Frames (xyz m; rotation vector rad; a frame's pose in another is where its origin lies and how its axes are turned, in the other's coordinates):
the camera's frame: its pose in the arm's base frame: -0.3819 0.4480 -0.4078 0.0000 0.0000 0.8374
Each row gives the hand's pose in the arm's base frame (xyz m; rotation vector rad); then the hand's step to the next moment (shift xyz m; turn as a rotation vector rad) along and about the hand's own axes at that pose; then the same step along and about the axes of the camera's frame.
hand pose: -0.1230 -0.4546 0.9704 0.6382 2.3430 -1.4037
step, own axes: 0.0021 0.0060 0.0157 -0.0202 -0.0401 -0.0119
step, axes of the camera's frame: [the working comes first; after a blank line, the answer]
step, axes of the arm's base frame: 0.0023 -0.0110 -0.0126 -0.0051 -0.0101 0.0451

-0.0067 -0.0091 -0.0126 -0.0109 -0.0030 0.0451
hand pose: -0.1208 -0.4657 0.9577 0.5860 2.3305 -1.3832
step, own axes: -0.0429 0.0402 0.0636 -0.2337 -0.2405 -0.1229
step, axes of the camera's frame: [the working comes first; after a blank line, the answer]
step, axes of the arm's base frame: 0.0637 -0.0460 -0.0365 0.0598 -0.0333 0.3505

0.0084 -0.0781 -0.0365 0.0153 -0.0667 0.3505
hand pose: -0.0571 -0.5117 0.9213 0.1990 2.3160 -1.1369
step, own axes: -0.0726 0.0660 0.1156 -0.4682 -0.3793 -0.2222
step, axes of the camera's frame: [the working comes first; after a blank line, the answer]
step, axes of the arm's base frame: 0.1318 -0.0396 -0.0637 0.1664 -0.0204 0.6200

0.0588 -0.1244 -0.0637 0.0962 -0.1373 0.6200
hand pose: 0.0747 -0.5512 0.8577 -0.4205 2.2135 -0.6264
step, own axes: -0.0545 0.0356 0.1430 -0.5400 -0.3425 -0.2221
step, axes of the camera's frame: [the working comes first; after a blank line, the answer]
step, axes of the arm's base frame: 0.1405 0.0126 -0.0692 0.2088 0.0444 0.6424

0.1034 -0.0959 -0.0692 0.1728 -0.1254 0.6424
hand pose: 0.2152 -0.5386 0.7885 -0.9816 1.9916 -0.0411
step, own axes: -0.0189 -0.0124 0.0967 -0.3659 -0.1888 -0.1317
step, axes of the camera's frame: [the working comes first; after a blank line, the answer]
step, axes of the arm's base frame: 0.0835 0.0353 -0.0405 0.1283 0.0659 0.4075

0.0821 -0.0385 -0.0405 0.1348 -0.0512 0.4075
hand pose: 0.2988 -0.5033 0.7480 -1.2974 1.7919 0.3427
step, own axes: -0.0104 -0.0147 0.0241 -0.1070 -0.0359 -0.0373
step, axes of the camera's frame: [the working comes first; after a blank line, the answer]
step, axes of the arm's base frame: 0.0253 0.0162 -0.0022 0.0213 0.0281 0.1135

0.0289 -0.0080 -0.0022 0.0351 0.0030 0.1135
